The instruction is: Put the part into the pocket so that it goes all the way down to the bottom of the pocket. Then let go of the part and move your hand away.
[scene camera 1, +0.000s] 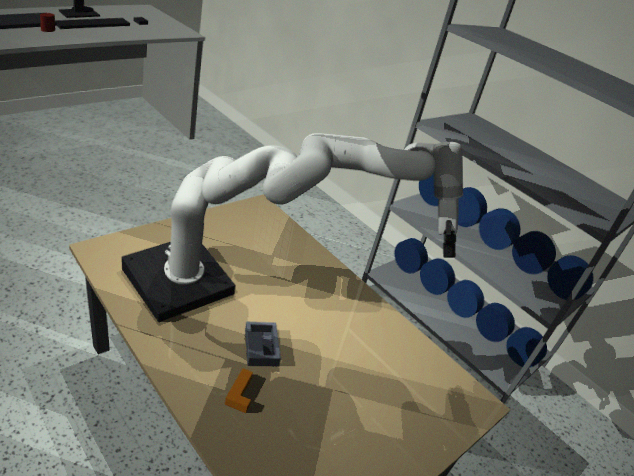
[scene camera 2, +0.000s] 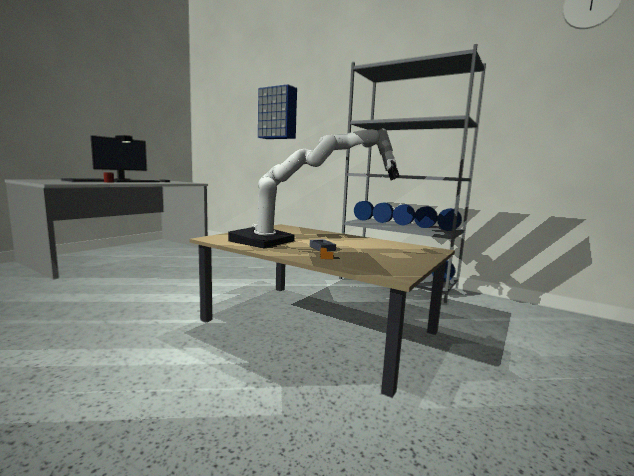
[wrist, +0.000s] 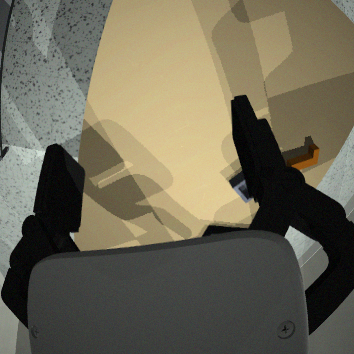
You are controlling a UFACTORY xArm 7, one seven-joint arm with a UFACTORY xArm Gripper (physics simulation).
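Pixels of known places: gripper, fingertip midpoint: (scene camera 1: 449, 249) (scene camera 2: 395, 178) (wrist: 144, 135); arm's base, origin of the base link: (scene camera 1: 184, 270) (scene camera 2: 265, 232).
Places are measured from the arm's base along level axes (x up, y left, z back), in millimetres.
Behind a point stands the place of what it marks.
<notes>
The part, an orange L-shaped block (scene camera 1: 237, 394) @(x -17, y -186, z -450 mm) (scene camera 2: 326, 254) @(x -24, y -206, z -464 mm) (wrist: 309, 159) @(x -17, y -173, z -449 mm), lies on the table beside the pocket, apart from it. The pocket is in a grey open-topped box (scene camera 1: 256, 360) @(x -21, y -64, z -399 mm) (scene camera 2: 322, 245) @(x -14, y -72, z -388 mm) (wrist: 242, 190) @(x -41, y 19, z -303 mm) that stands on the table, between the part and the robot's base; its recess shows in the first scene view. In the wrist view a finger hides much of the box. My gripper (scene camera 1: 449, 248) @(x 339, y 363, z -653 mm) (scene camera 2: 393, 174) @(x 339, y 363, z -653 mm) (wrist: 144, 135) @(x 339, y 363, z -653 mm) is open and empty. It hangs high above the table's far side, well away from the part and the box.
The wooden table (scene camera 1: 353, 358) @(x -47, y 181, z -568 mm) (scene camera 2: 378, 256) @(x -47, y -11, z -670 mm) carries the arm's black base plate (scene camera 1: 153, 302) @(x -10, y -157, z -53 mm) (scene camera 2: 250, 240) @(x -19, y -156, z -5 mm). A metal shelf rack (scene camera 1: 387, 215) (scene camera 2: 351, 102) with blue discs stands behind the table, near the gripper. A desk (scene camera 1: 168, 76) (scene camera 2: 25, 215) stands farther off at the left.
</notes>
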